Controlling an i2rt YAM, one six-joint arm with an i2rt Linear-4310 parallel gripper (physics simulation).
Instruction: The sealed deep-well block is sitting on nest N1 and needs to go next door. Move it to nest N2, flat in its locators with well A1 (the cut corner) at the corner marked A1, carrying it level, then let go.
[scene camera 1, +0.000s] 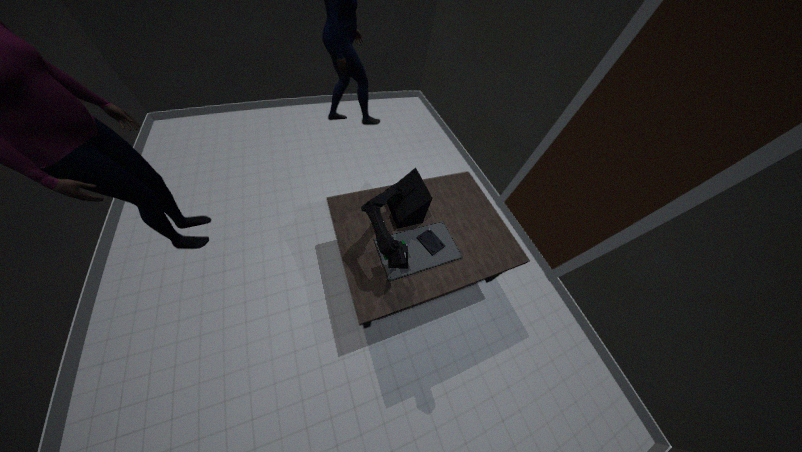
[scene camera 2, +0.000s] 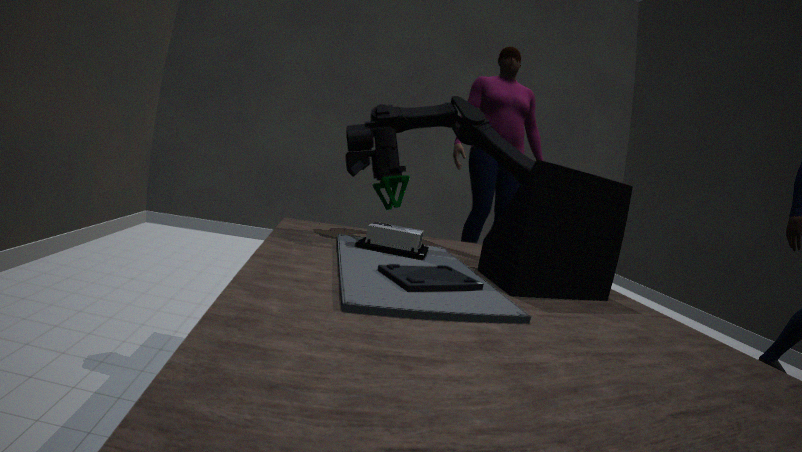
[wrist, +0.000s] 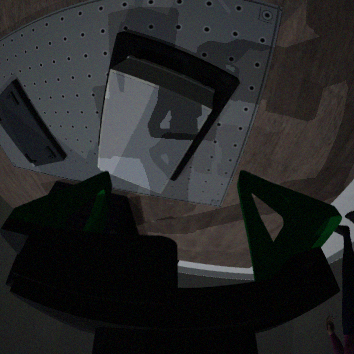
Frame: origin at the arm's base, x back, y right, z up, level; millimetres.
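Where they show: gripper, between the fingertips: (scene camera 2: 392, 208) (wrist: 174, 177); arm's base, origin of its link: (scene camera 1: 403, 194) (scene camera 2: 560, 221).
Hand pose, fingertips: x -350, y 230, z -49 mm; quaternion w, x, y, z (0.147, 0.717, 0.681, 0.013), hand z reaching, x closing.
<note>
Each offset is from my fingertips to the centre of the thing. Level surfaces: height alone.
The sealed deep-well block @[dz -62, dx +6, dy -41 mm] (scene camera 2: 394, 237) (wrist: 130, 125), a pale box with a light top, sits on the black nest N1 @[dz -84, dx +5, dy -41 mm] (scene camera 2: 418, 254) (wrist: 170, 47). In scene camera 1 the arm largely hides it. Nest N2 @[dz -86, dx +10, dy -292 mm] (scene camera 1: 431, 241) (scene camera 2: 435, 276) (wrist: 30, 125), a dark low plate with raised corner locators, holds no block. My gripper (scene camera 1: 394, 250) (scene camera 2: 392, 207) (wrist: 174, 177), with green fingers, is open and empty. It hangs above the block, clear of it. In the wrist view the block lies ahead of the fingertips, towards the left finger. The cut corner and the A1 marks cannot be made out.
Both nests stand on a grey perforated plate @[dz -101, dx +2, dy -193 mm] (scene camera 1: 421, 261) (scene camera 2: 359, 291) on the wooden table @[dz -108 mm] (scene camera 1: 482, 224) (scene camera 2: 393, 370). The large black box (scene camera 1: 412, 203) (scene camera 2: 556, 235) stands at the arm's base, beside the plate. A person in pink (scene camera 1: 44, 112) (scene camera 2: 505, 106) and one in blue (scene camera 1: 342, 44) stand beyond the table.
</note>
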